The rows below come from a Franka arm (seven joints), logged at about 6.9 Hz.
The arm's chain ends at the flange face. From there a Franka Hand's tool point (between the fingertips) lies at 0.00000 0.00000 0.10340 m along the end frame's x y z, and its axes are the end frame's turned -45 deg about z.
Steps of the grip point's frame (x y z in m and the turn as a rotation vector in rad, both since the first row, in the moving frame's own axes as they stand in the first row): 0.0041 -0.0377 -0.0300 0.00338 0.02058 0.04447; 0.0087 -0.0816 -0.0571 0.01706 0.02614 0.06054; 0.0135 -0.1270 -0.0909 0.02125 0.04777 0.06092; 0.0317 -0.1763 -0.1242 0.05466 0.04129 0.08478
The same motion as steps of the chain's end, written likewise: -0.0251 -0.0278 -0.0300 0.01694 0.01216 0.04447; -0.0523 -0.0607 -0.0570 0.03055 0.00642 0.06054; -0.0823 -0.0944 -0.0908 0.04880 0.01875 0.06092; -0.1016 -0.1400 -0.1240 0.06785 -0.00945 0.08478
